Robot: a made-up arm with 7 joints. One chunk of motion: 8 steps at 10 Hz.
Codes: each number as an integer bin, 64 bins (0 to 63) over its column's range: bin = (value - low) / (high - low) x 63, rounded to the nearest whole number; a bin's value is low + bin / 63 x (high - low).
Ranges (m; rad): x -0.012..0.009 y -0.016..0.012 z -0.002..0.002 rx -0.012..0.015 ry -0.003..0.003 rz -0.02..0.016
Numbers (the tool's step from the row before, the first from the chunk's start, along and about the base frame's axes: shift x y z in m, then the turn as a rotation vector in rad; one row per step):
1: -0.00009 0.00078 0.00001 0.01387 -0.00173 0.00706
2: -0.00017 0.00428 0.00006 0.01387 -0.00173 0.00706
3: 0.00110 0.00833 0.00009 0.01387 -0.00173 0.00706
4: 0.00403 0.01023 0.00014 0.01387 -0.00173 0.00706
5: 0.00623 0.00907 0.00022 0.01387 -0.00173 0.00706
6: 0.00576 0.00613 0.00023 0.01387 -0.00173 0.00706
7: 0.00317 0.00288 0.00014 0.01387 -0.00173 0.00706
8: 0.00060 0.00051 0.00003 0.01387 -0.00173 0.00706
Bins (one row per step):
1: 36 38 32 60 13 47
2: 35 46 32 60 13 47
3: 39 55 33 60 13 47
4: 48 59 34 60 13 47
5: 55 56 35 60 13 47
6: 53 50 35 60 13 47
7: 46 42 34 60 13 47
8: 38 37 32 60 13 47

